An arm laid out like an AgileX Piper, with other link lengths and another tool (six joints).
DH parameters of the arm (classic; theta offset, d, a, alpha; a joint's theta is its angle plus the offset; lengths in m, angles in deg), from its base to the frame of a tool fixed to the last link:
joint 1: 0 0.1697 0 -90
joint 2: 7.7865 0 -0.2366 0
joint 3: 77.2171 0 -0.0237 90
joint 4: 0 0.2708 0 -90
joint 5: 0 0 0 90
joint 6: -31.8 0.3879 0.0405 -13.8
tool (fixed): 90 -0.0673 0 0
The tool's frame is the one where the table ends.
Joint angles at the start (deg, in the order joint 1, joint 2, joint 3, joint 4, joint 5, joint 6):
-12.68 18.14 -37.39 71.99 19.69 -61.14
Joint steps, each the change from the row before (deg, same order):
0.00 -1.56 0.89 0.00 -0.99 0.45
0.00 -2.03 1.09 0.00 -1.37 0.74
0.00 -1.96 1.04 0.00 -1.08 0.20
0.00 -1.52 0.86 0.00 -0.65 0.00
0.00 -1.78 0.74 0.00 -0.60 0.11
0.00 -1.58 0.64 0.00 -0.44 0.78
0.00 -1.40 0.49 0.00 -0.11 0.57
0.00 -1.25 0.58 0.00 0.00 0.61
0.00 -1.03 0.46 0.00 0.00 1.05
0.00 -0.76 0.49 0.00 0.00 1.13
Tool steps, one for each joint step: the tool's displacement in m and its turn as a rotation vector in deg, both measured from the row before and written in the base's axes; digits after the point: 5 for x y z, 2 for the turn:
-0.00537 -0.00378 0.00245 0.59 -0.99 -0.72
-0.00734 -0.00522 0.00376 0.94 -1.39 -0.94
-0.00713 -0.00405 0.00332 0.36 -1.31 -0.85
-0.00522 -0.00231 0.00164 0.09 -0.90 -0.55
-0.00704 -0.00158 0.00390 0.09 -1.25 -0.46
-0.00612 -0.00055 0.00294 0.68 -1.06 -0.05
-0.00550 0.00097 0.00271 0.36 -0.91 0.15
-0.00412 0.00128 0.00079 0.40 -0.63 0.26
-0.00333 0.00136 0.00050 0.82 -0.51 0.46
-0.00164 0.00104 -0.00118 0.95 -0.22 0.50

